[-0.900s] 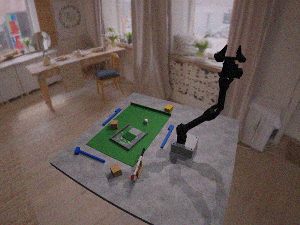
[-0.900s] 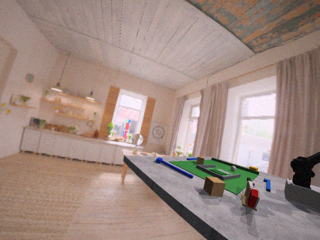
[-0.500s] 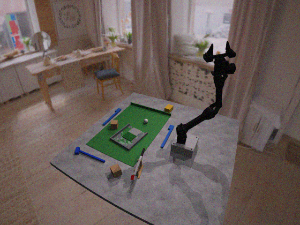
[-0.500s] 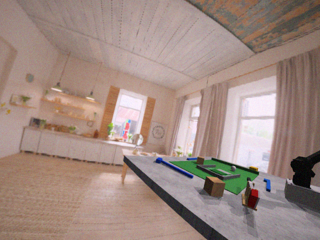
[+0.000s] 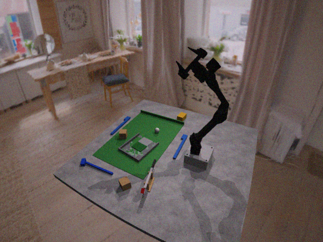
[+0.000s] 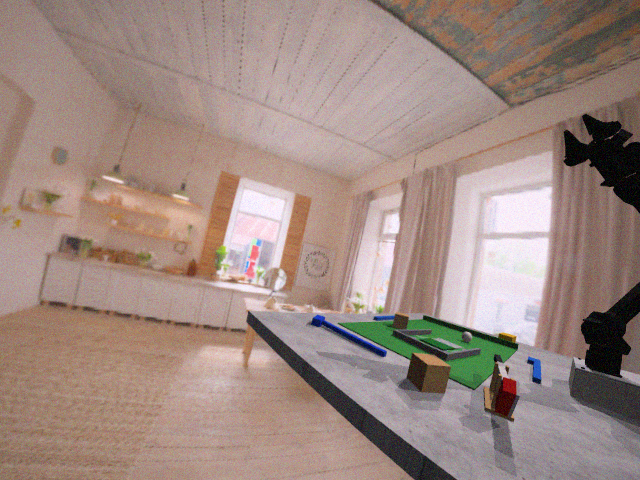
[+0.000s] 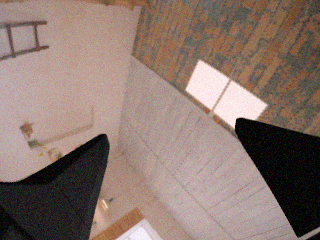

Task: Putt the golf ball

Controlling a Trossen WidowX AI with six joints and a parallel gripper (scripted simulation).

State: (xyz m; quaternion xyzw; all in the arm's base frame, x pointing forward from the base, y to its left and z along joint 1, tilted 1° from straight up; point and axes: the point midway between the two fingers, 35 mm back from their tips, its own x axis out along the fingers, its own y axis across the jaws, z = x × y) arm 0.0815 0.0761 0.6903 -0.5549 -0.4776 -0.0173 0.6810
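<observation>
The red putter is 11 cm ahead of my gripper tip, 21 cm to the left of it and 73 cm below it. Round my gripper tip: wooden stand (11 cm ahead, 23 cm to the left, 76 cm below); then blue hammer (53 cm ahead, 25 cm to the left, 78 cm below); then white golf ball (27 cm ahead, 31 cm to the right, 77 cm below).
</observation>
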